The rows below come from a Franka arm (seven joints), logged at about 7 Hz.
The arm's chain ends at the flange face. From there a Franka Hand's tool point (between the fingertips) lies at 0.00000 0.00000 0.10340 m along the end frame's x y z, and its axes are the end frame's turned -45 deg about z.
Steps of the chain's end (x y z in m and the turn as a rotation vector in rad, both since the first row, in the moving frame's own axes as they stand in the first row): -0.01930, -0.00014, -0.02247, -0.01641, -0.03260, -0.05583; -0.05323, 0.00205, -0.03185, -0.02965, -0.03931, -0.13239; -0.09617, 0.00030, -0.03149, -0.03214, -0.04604, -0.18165; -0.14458, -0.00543, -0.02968, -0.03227, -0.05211, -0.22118; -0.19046, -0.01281, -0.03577, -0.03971, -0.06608, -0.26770
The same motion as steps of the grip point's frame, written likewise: -0.01716, -0.01483, -0.02254, 0.01145, -0.03466, -0.05583; -0.04416, -0.03656, -0.03198, 0.00683, -0.04876, -0.13239; -0.07399, -0.06828, -0.03165, 0.00983, -0.05528, -0.18165; -0.10467, -0.10683, -0.02987, 0.01403, -0.05967, -0.22118; -0.13351, -0.14461, -0.03608, 0.01865, -0.07480, -0.26770
